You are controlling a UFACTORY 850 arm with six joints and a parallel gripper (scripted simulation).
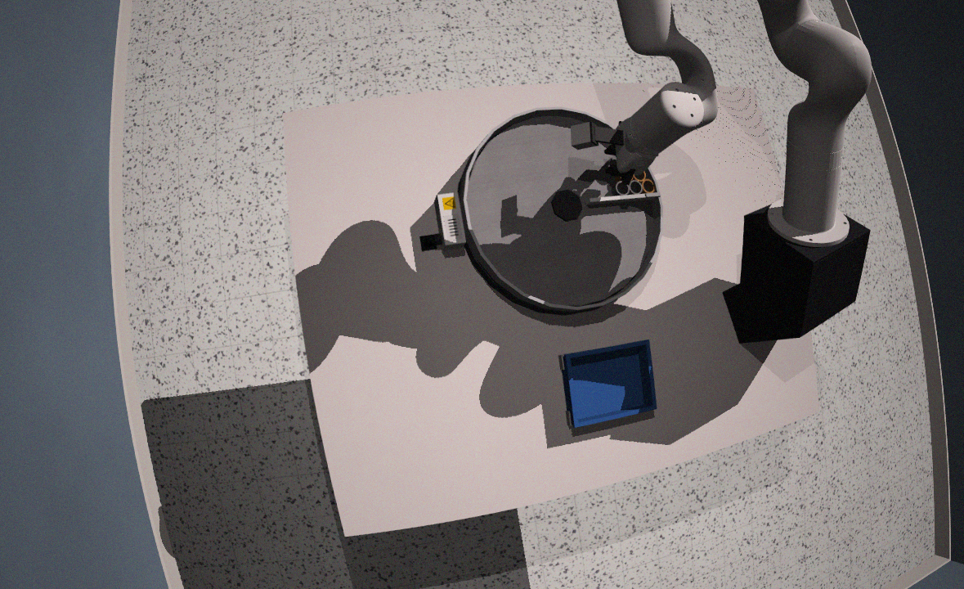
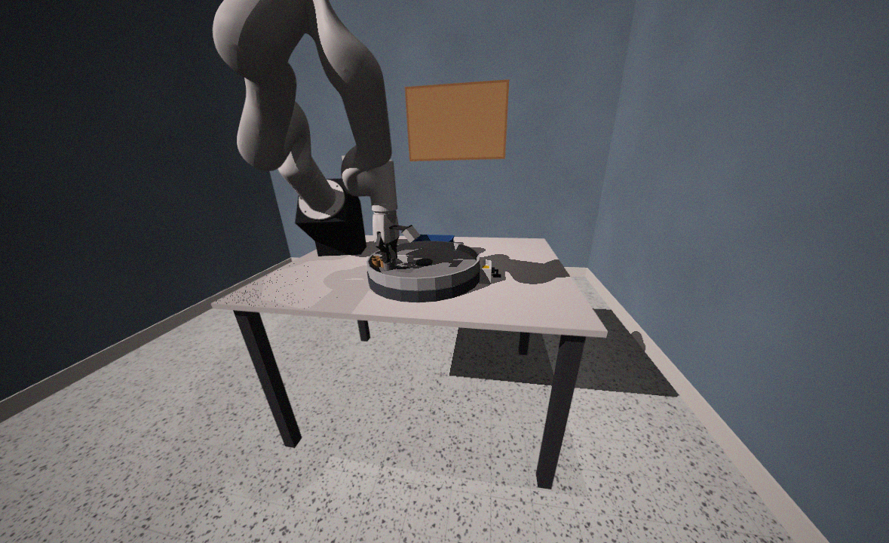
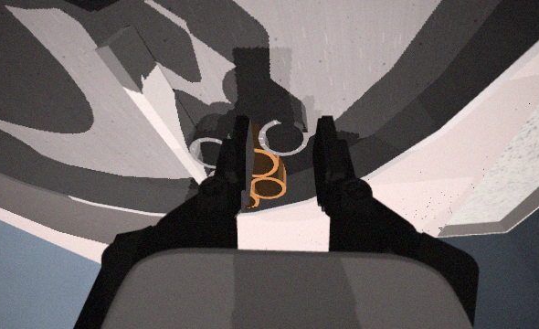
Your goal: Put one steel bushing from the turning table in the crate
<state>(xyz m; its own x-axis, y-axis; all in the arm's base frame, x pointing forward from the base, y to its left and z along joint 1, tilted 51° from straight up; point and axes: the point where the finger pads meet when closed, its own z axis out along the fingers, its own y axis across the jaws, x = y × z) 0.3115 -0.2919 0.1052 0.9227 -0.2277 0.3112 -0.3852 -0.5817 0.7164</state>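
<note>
The blue crate lies 42 cm to the left of my hand, 16 cm ahead of it and 8 cm below it. From my hand the other things lie so: grey turning table 12 cm ahead, 6 cm below, 5 cm to the left.
</note>
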